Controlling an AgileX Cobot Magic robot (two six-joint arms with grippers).
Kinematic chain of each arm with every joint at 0, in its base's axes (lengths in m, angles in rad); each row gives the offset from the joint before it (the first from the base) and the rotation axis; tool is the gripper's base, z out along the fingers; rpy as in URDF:
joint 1: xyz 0 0 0.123 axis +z
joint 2: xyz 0 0 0 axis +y
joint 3: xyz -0.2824 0 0.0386 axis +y
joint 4: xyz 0.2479 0 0.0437 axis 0.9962 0 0.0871
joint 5: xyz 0 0 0 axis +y
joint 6: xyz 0.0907 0 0.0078 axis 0.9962 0 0.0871
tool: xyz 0 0 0 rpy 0 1.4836 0
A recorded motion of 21 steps. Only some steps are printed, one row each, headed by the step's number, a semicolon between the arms.
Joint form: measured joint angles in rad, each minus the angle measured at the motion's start. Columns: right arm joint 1, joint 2, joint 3, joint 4, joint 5, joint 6; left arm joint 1, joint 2, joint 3, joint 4, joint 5, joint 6.
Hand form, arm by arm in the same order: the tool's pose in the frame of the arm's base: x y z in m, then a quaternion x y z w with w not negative. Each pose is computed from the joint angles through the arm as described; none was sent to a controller.
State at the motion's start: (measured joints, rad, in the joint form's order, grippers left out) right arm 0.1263 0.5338 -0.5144 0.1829 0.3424 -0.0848; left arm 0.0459 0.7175 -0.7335 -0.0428 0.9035 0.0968
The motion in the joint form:
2: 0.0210 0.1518 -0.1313 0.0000 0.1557 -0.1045; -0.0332 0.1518 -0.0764 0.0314 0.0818 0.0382
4: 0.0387 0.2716 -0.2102 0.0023 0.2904 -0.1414; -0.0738 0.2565 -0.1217 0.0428 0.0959 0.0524
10: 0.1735 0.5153 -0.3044 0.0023 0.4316 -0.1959; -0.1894 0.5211 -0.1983 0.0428 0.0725 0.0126
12: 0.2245 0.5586 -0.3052 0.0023 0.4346 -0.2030; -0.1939 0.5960 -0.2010 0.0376 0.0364 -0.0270
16: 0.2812 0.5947 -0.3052 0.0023 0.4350 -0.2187; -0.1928 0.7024 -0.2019 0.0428 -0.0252 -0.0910
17: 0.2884 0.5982 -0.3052 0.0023 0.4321 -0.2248; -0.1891 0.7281 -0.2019 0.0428 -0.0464 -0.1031
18: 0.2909 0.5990 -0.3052 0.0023 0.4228 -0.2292; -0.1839 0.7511 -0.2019 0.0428 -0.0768 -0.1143
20: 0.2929 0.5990 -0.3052 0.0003 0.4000 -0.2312; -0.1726 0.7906 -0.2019 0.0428 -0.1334 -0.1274
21: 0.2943 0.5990 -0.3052 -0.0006 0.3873 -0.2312; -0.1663 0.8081 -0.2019 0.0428 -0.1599 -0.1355
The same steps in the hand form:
2: 0.1345 0.0280 0.3264 -0.09716 0.83930 0.06846 0.53052; 0.1496 0.0010 0.3180 0.05669 0.95165 0.01681 0.30144
4: 0.1527 0.0355 0.3244 -0.13161 0.87792 0.06872 0.45521; 0.1712 -0.0048 0.3141 0.08523 0.96002 0.01616 0.26614
10: 0.1871 0.0701 0.3018 -0.22976 0.91554 0.08549 0.31888; 0.2248 -0.0325 0.2846 0.12390 0.97461 -0.00318 0.18647
12: 0.1902 0.0821 0.2930 -0.25692 0.91566 0.09095 0.29543; 0.2394 -0.0361 0.2689 0.10598 0.97995 -0.00892 0.16851
16: 0.1908 0.0952 0.2855 -0.29037 0.91122 0.09529 0.27618; 0.2590 -0.0383 0.2441 0.07545 0.98625 -0.01037 0.14670
17: 0.1908 0.0968 0.2848 -0.29621 0.90944 0.09529 0.27585; 0.2639 -0.0381 0.2378 0.06768 0.98714 -0.01082 0.14443
18: 0.1914 0.0975 0.2851 -0.29854 0.90744 0.09500 0.28001; 0.2693 -0.0374 0.2324 0.05955 0.98712 -0.01153 0.14805
20: 0.1929 0.0983 0.2862 -0.29881 0.90398 0.09418 0.29095; 0.2787 -0.0355 0.2231 0.04744 0.98647 -0.01233 0.15646
21: 0.1937 0.0987 0.2869 -0.29852 0.90214 0.09402 0.29696; 0.2829 -0.0342 0.2189 0.04030 0.98607 -0.01283 0.16088

